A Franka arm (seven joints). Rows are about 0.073 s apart.
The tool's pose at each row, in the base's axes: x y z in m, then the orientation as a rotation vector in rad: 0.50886 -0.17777 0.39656 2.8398 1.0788 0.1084; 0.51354 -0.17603 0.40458 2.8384 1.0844 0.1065; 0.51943 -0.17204 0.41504 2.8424 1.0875 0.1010; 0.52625 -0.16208 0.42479 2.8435 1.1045 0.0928; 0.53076 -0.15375 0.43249 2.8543 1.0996 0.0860; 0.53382 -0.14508 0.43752 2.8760 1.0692 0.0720; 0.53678 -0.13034 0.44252 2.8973 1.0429 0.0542; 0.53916 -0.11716 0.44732 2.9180 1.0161 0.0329
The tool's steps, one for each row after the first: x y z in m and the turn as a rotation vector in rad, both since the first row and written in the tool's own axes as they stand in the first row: 0.00489 0.00275 -0.00760 0.0011 -0.0007 -0.0038; 0.01226 0.00491 -0.01765 0.0068 -0.0025 -0.0048; 0.02427 0.00317 -0.02732 0.0153 -0.0046 -0.0149; 0.03341 0.00086 -0.03508 0.0244 -0.0063 -0.0094; 0.04161 -0.00296 -0.04036 0.0360 -0.0132 0.0140; 0.05377 -0.01138 -0.04605 0.0497 -0.0216 0.0346; 0.06446 -0.01903 -0.05149 0.0639 -0.0322 0.0551
